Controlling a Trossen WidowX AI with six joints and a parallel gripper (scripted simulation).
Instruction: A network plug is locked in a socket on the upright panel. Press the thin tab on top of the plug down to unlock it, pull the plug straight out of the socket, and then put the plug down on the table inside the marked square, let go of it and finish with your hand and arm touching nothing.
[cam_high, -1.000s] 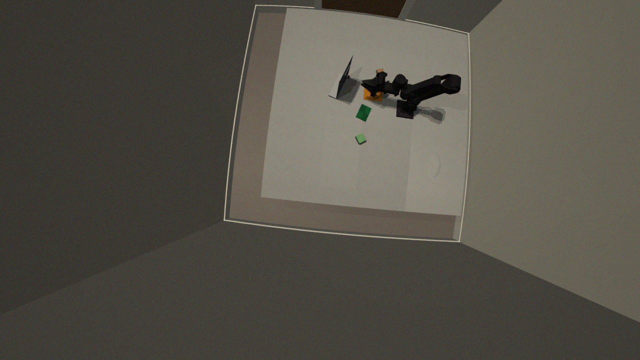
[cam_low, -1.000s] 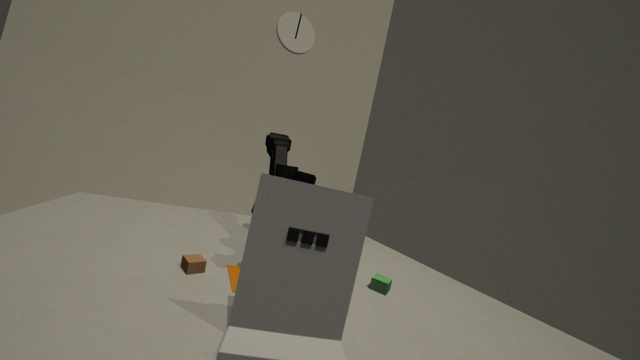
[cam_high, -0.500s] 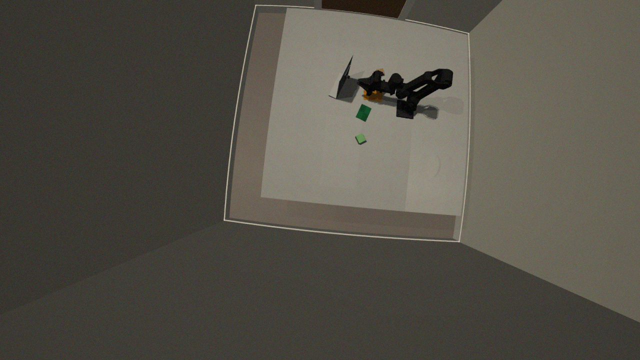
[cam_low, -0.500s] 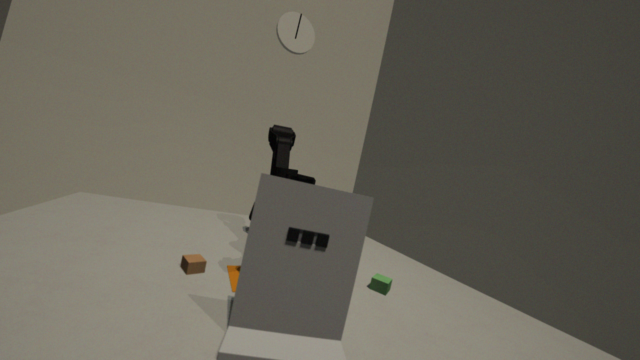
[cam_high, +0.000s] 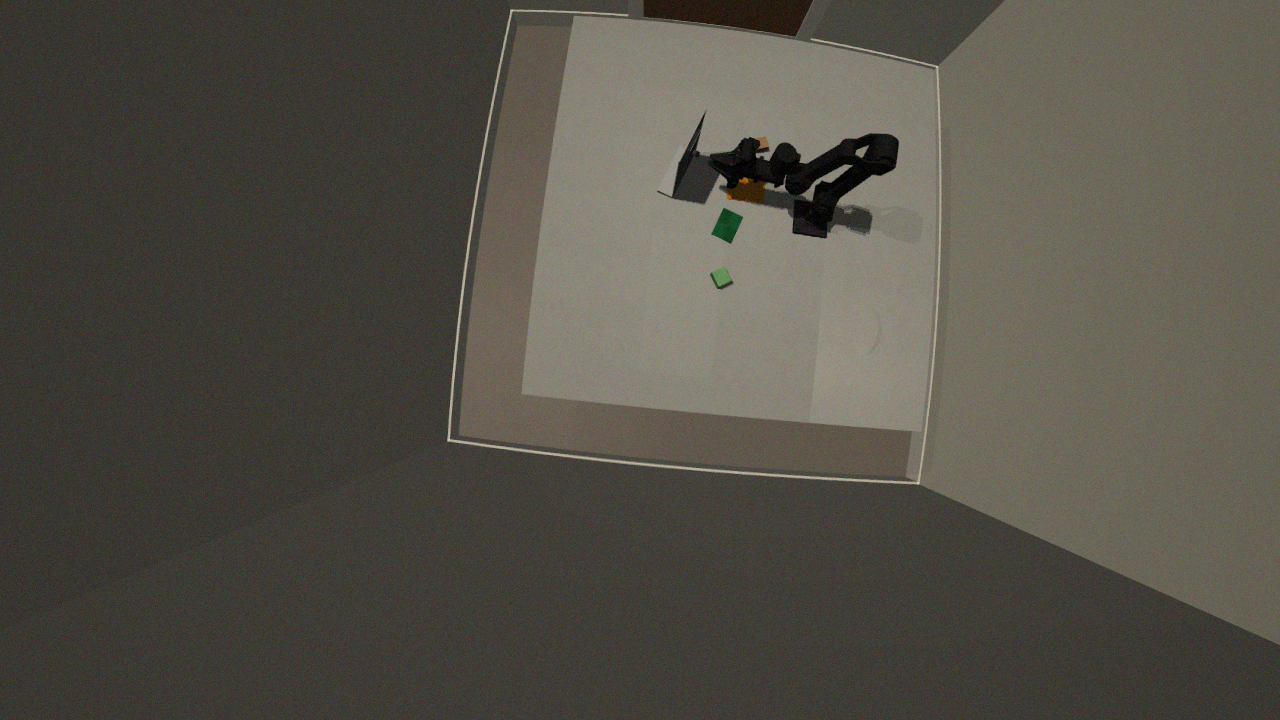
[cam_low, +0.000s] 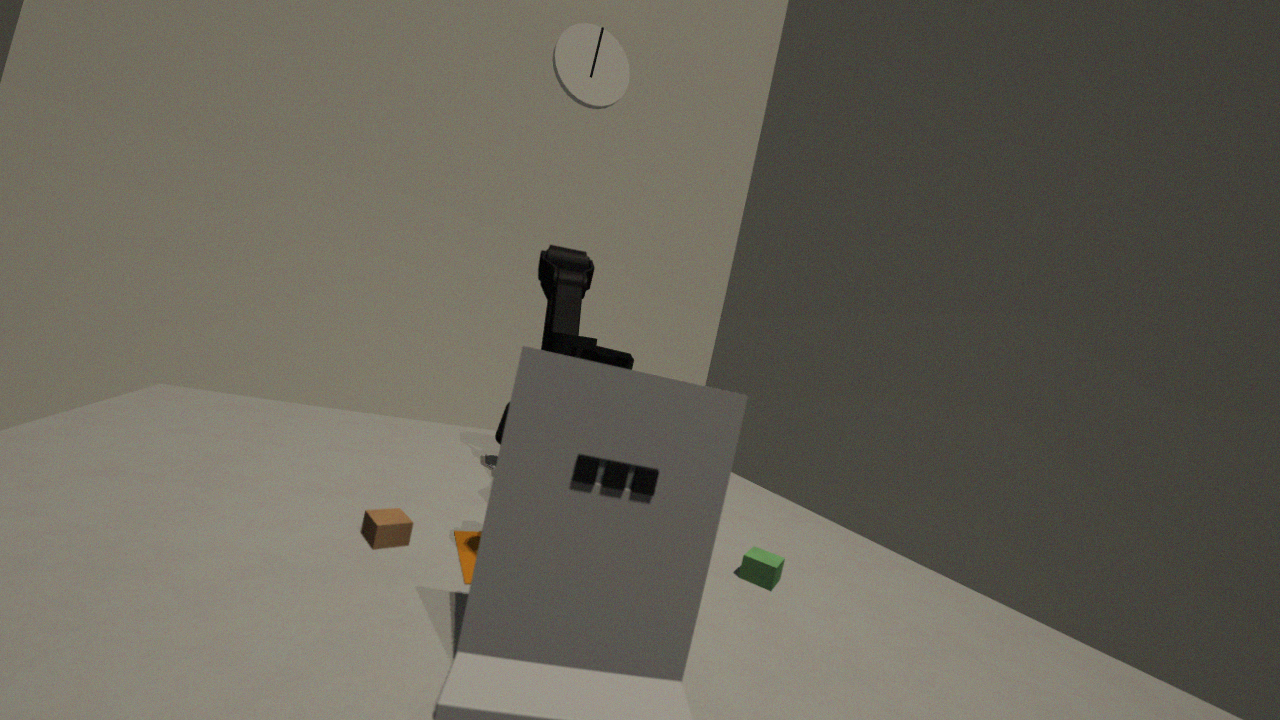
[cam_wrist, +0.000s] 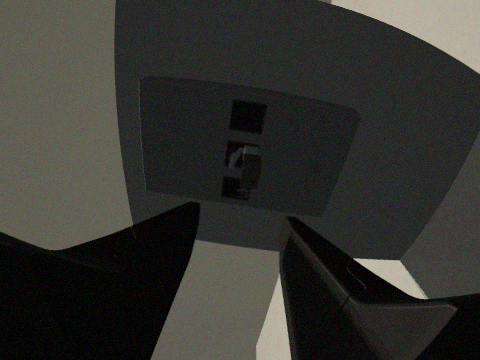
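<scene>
Right now the network plug is 4 cm ahead of my gripper tip and 2 cm to the right of it. Also, from my gripper tip: orange marked square 16 cm below, 15 cm behind; then grey upright panel 6 cm ahead, 5 cm below, 3 cm to the right; then dark green flat patch 16 cm below, 14 cm to the left, 7 cm behind.
</scene>
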